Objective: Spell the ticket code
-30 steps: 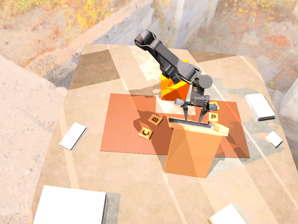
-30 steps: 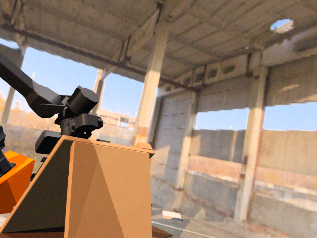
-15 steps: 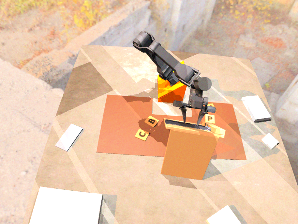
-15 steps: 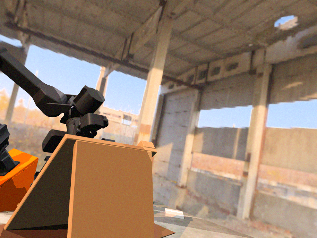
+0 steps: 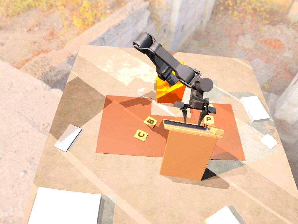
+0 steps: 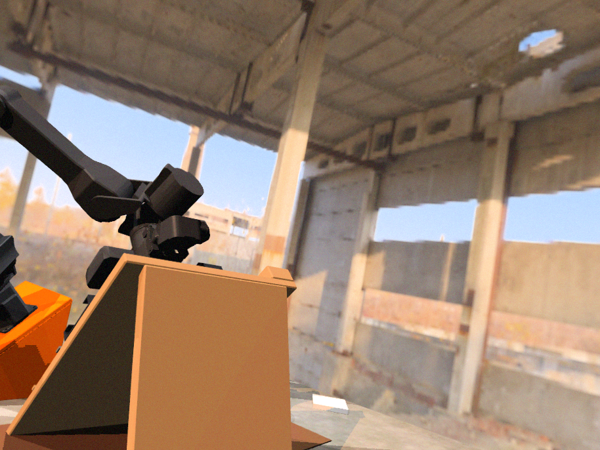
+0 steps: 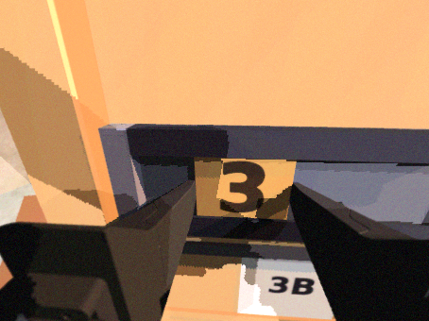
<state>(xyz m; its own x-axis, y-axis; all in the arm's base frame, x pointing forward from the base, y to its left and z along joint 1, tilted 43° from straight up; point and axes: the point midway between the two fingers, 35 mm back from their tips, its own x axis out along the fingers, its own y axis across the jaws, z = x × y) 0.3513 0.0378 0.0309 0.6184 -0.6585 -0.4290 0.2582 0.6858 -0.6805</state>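
My gripper tip is now 70 mm past the white ticket, 30 mm to the left of it and 70 mm above it. The rest, counted from my gripper tip: orange mat (170 mm behind, 30 mm to the right, 180 mm below); grey slab (90 mm behind, 590 mm to the right, 180 mm below).
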